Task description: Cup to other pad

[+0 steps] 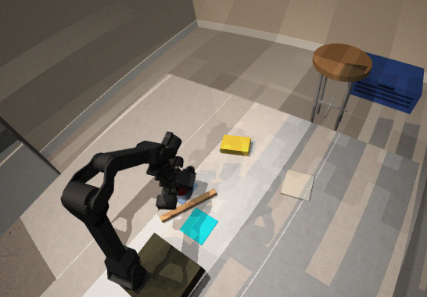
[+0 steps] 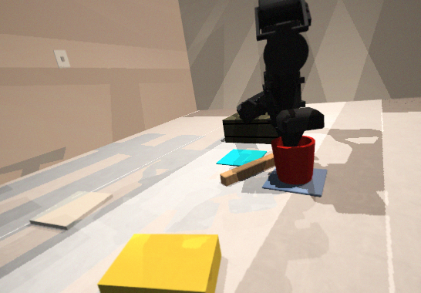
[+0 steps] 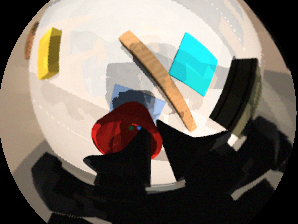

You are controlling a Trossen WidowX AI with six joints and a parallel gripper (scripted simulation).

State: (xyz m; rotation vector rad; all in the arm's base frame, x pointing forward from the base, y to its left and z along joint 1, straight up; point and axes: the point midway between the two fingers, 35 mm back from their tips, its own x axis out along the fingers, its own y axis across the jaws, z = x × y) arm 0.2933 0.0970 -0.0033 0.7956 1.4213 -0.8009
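Now: the green marble 3 cm to the left of my gripper tip, 2 cm below it and 2 cm ahead of it. Also, from my gripper tip: light blue pad: 4 cm below, 3 cm ahead, 2 cm to the left; then wooden bar: 5 cm to the right, 4 cm below, 1 cm behind; then red cup: 3 cm ahead, 1 cm to the left.
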